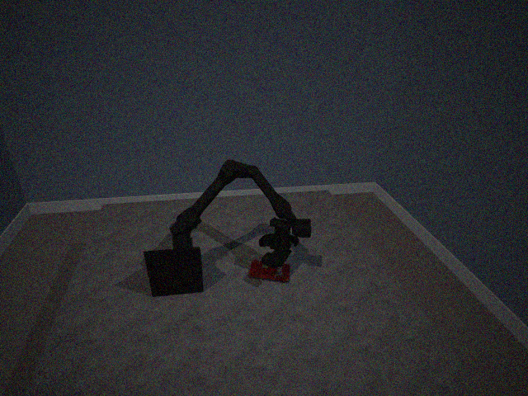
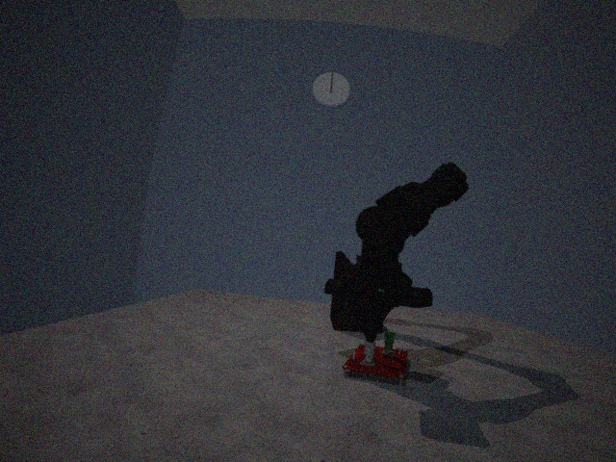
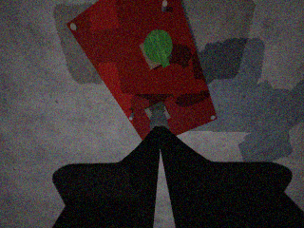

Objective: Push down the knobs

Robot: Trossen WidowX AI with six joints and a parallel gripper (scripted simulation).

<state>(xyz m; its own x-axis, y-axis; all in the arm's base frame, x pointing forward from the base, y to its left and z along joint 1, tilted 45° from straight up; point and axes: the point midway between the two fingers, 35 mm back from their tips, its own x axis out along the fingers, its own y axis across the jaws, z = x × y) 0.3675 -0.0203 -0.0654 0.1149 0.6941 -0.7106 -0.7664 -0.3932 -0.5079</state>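
The grey knob lies 1 cm below my gripper tip. The rest, counted from my gripper tip: green knob 5 cm to the left, 4 cm behind, 1 cm below.
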